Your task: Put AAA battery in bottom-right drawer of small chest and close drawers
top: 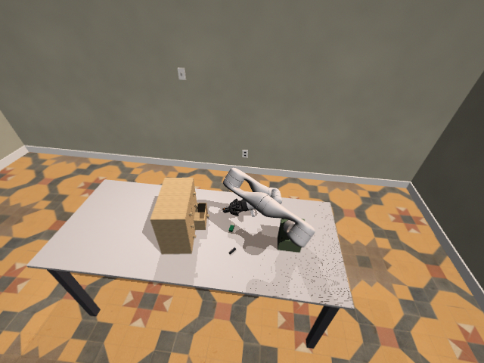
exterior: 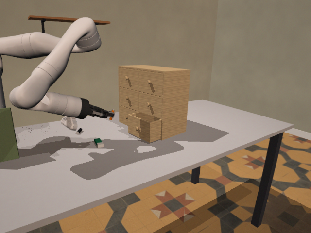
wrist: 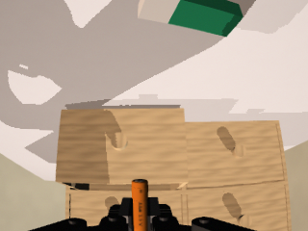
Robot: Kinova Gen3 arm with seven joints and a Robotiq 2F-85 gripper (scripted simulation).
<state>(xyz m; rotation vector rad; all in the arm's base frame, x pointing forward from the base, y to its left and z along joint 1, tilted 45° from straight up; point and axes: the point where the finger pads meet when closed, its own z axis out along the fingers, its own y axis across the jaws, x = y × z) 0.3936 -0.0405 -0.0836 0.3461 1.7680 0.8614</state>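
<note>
Now: the white eraser 40 mm behind my hand, 20 mm to the left of it and 130 mm below it. Also, from my hand: orange AAA battery 10 mm ahead, 10 mm below; then small black cylinder 80 mm behind, 200 mm to the left, 130 mm below.
</note>
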